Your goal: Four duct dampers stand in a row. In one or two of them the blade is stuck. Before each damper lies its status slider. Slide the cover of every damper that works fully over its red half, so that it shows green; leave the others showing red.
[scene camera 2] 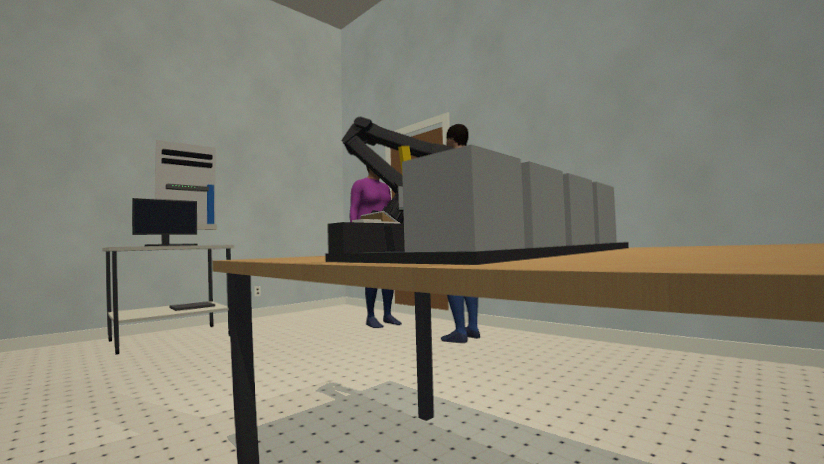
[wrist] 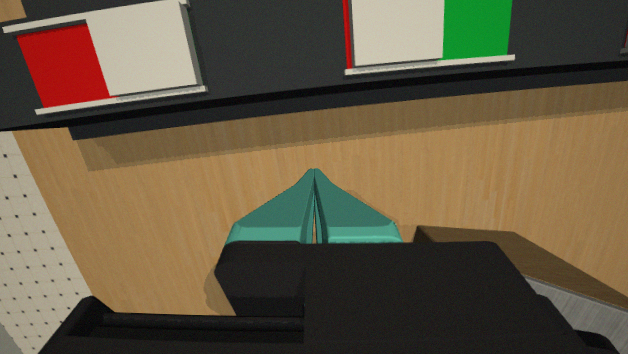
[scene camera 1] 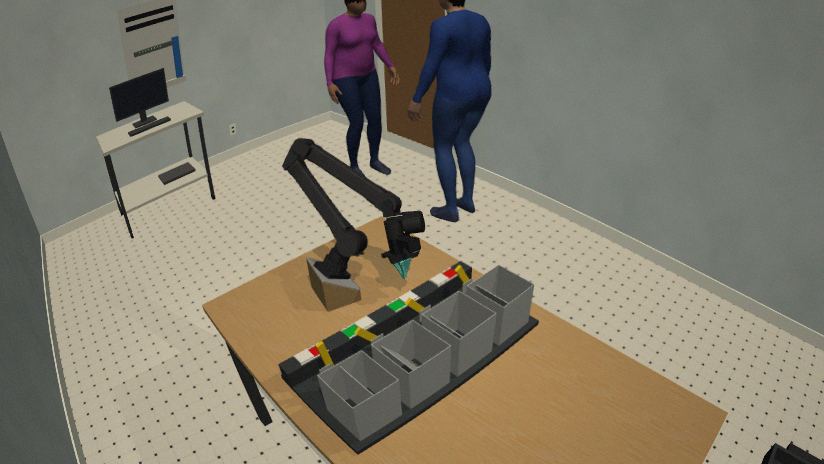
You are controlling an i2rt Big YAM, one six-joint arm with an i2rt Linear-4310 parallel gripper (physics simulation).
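Where they show: gripper, fingertip midpoint: [wrist: 314,177] [scene camera 1: 404,278]; arm's base, origin of the base link: [scene camera 1: 331,272].
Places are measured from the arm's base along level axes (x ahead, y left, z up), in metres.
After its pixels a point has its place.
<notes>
Four grey open-topped dampers [scene camera 1: 380,409] {x 0.580, y -0.312, z 0.011 m} [scene camera 1: 429,374] {x 0.590, y -0.138, z 0.025 m} [scene camera 1: 477,345] {x 0.602, y 0.053, z 0.003 m} [scene camera 1: 514,314] {x 0.612, y 0.222, z 0.016 m} stand in a row, each with a yellow lever. In scene camera 1, the nearest slider's white cover [scene camera 1: 304,356] {x 0.260, y -0.324, z -0.008 m} leaves red showing. The second cover [scene camera 1: 365,323] {x 0.277, y -0.090, z -0.008 m} and third cover [scene camera 1: 409,296] {x 0.283, y 0.097, z -0.008 m} [wrist: 397,32] {x 0.276, y 0.094, z -0.008 m} leave green showing; a thin red strip [wrist: 347,35] {x 0.281, y 0.120, z -0.016 m} shows beside the third in the wrist view. The farthest cover [scene camera 1: 441,278] {x 0.295, y 0.236, z -0.008 m} [wrist: 145,52] {x 0.289, y 0.229, z -0.008 m} leaves red showing. My gripper [scene camera 1: 405,277] {x 0.205, y 0.152, z -0.006 m} [wrist: 314,177] {x 0.205, y 0.152, z -0.006 m} is shut and empty, above the table on the arm's side of the slider row, touching no slider.
The black base plate [scene camera 1: 449,390] {x 0.616, y -0.081, z -0.080 m} [scene camera 2: 403,257] {x 0.450, y -0.418, z -0.086 m} carries the dampers and the raised slider rail. The arm's base block [scene camera 1: 335,293] {x 0.072, y -0.046, z -0.028 m} stands on the wooden table [scene camera 1: 576,391] {x 0.926, y 0.160, z -0.096 m} [scene camera 2: 691,259] {x 0.842, y -0.301, z -0.096 m} behind the rail. Two people [scene camera 1: 352,51] [scene camera 1: 461,63] stand on the floor beyond the table.
</notes>
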